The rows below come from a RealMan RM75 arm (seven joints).
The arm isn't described. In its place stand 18 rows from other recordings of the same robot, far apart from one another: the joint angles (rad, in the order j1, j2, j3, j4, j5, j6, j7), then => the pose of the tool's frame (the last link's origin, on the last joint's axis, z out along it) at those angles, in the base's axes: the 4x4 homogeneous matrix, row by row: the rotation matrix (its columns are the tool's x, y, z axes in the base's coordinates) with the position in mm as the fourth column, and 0 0 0 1 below.
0.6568 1.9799 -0.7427 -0.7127 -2.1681 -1.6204 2.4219 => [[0.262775 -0.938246 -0.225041 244.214], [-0.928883 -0.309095 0.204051 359.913], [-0.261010 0.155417 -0.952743 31.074], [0 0 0 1]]
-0.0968 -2.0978 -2.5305 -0.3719 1.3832 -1.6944 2.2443 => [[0.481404 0.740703 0.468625 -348.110], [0.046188 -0.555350 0.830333 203.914], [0.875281 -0.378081 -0.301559 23.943], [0 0 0 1]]
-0.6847 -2.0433 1.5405 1.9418 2.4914 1.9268 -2.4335 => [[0.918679 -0.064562 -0.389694 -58.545], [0.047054 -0.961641 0.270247 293.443], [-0.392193 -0.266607 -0.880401 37.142], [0 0 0 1]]
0.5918 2.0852 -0.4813 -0.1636 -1.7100 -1.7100 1.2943 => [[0.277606 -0.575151 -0.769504 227.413], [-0.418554 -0.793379 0.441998 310.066], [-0.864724 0.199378 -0.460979 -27.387], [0 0 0 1]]
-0.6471 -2.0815 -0.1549 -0.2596 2.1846 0.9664 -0.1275 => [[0.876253 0.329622 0.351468 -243.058], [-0.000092 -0.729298 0.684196 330.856], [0.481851 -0.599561 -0.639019 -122.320], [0 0 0 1]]
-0.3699 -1.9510 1.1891 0.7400 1.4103 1.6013 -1.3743 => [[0.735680 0.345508 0.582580 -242.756], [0.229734 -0.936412 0.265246 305.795], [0.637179 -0.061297 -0.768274 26.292], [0 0 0 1]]
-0.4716 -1.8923 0.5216 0.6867 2.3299 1.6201 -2.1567 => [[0.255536 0.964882 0.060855 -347.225], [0.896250 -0.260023 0.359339 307.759], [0.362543 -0.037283 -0.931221 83.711], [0 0 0 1]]
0.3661 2.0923 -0.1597 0.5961 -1.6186 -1.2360 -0.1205 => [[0.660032 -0.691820 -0.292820 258.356], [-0.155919 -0.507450 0.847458 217.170], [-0.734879 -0.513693 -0.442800 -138.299], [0 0 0 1]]
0.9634 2.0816 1.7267 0.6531 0.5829 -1.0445 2.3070 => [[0.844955 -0.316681 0.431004 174.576], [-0.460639 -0.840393 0.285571 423.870], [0.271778 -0.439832 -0.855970 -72.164], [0 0 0 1]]
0.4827 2.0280 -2.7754 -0.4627 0.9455 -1.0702 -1.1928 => [[0.747667 0.524363 -0.407477 244.336], [0.562215 -0.173254 0.808639 313.130], [0.353424 -0.833682 -0.424341 -95.101], [0 0 0 1]]
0.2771 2.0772 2.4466 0.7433 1.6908 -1.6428 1.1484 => [[0.625241 -0.487750 -0.609240 283.674], [0.030481 -0.764788 0.643561 292.921], [-0.779836 -0.420951 -0.463310 70.074], [0 0 0 1]]
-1.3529 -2.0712 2.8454 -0.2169 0.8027 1.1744 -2.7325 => [[0.266553 0.830777 -0.488630 -175.178], [0.952916 -0.303204 0.004314 412.998], [-0.144571 -0.466773 -0.872480 -68.429], [0 0 0 1]]
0.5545 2.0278 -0.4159 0.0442 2.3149 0.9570 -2.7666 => [[0.564217 -0.812672 0.145682 375.132], [-0.124139 0.090941 0.988089 357.207], [-0.816241 -0.575581 -0.049574 20.207], [0 0 0 1]]
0.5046 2.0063 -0.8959 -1.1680 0.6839 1.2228 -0.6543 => [[0.514287 -0.809468 0.283321 280.960], [-0.750484 -0.264888 0.605482 392.144], [-0.415070 -0.524019 -0.743721 100.122], [0 0 0 1]]
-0.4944 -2.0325 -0.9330 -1.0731 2.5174 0.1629 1.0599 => [[0.889494 -0.354440 0.288395 -125.803], [-0.438399 -0.483961 0.757356 367.675], [-0.128865 -0.800096 -0.585866 -100.933], [0 0 0 1]]
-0.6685 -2.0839 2.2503 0.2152 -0.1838 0.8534 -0.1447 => [[0.929546 0.203839 0.307236 -238.572], [-0.089415 -0.683782 0.724187 372.105], [0.357700 -0.700636 -0.617381 -99.328], [0 0 0 1]]
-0.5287 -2.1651 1.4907 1.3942 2.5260 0.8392 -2.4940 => [[0.908683 0.416281 -0.031713 -118.159], [0.319610 -0.644765 0.694354 405.001], [0.268599 -0.641083 -0.718934 -13.322], [0 0 0 1]]
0.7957 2.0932 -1.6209 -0.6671 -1.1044 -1.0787 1.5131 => [[0.726628 -0.313736 -0.611214 72.317], [-0.257318 -0.949167 0.181300 375.214], [-0.637024 0.025539 -0.770421 -86.134], [0 0 0 1]]
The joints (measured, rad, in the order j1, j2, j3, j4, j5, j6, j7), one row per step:
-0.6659, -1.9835, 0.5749, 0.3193, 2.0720, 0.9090, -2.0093
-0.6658, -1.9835, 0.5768, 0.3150, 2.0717, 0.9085, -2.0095
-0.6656, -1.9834, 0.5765, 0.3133, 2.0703, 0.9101, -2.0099
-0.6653, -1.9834, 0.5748, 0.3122, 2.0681, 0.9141, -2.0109
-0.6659, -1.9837, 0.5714, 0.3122, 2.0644, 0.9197, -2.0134
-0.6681, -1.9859, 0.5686, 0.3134, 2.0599, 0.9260, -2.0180
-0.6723, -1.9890, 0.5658, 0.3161, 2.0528, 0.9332, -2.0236
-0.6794, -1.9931, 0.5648, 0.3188, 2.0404, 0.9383, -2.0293
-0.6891, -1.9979, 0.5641, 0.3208, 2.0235, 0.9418, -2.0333
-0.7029, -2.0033, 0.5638, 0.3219, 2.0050, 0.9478, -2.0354
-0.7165, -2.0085, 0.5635, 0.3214, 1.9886, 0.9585, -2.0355
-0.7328, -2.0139, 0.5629, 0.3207, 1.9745, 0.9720, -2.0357
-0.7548, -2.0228, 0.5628, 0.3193, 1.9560, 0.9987, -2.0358
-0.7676, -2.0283, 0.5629, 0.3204, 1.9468, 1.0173, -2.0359
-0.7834, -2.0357, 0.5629, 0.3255, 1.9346, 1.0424, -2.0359
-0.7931, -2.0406, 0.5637, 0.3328, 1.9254, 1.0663, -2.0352
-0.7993, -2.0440, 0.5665, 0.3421, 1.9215, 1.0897, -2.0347
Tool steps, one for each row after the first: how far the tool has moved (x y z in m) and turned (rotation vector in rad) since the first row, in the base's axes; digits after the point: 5 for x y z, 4 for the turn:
-0.00026, -0.00078, -0.00120, -0.0038, -0.0012, 0.0019
-0.00017, -0.00110, -0.00156, -0.0047, -0.0045, 0.0028
0.00024, -0.00140, -0.00177, -0.0051, -0.0108, 0.0033
0.00136, -0.00118, -0.00169, -0.0036, -0.0208, 0.0036
0.00369, -0.00053, -0.00230, -0.0027, -0.0338, 0.0027
0.00732, 0.00099, -0.00287, -0.0002, -0.0497, -0.0003
0.01245, 0.00368, -0.00364, 0.0049, -0.0682, -0.0050
0.01886, 0.00731, -0.00455, 0.0125, -0.0886, -0.0120
0.02743, 0.01177, -0.00599, 0.0179, -0.1114, -0.0254
0.03627, 0.01532, -0.00802, 0.0179, -0.1347, -0.0420
0.04646, 0.01907, -0.01038, 0.0144, -0.1584, -0.0629
0.06154, 0.02271, -0.01475, 0.0021, -0.1958, -0.0961
0.07076, 0.02447, -0.01713, -0.0072, -0.2173, -0.1184
0.08280, 0.02672, -0.01933, -0.0173, -0.2441, -0.1493
0.09161, 0.02784, -0.02000, -0.0256, -0.2639, -0.1763
0.09841, 0.02811, -0.02009, -0.0359, -0.2761, -0.2019

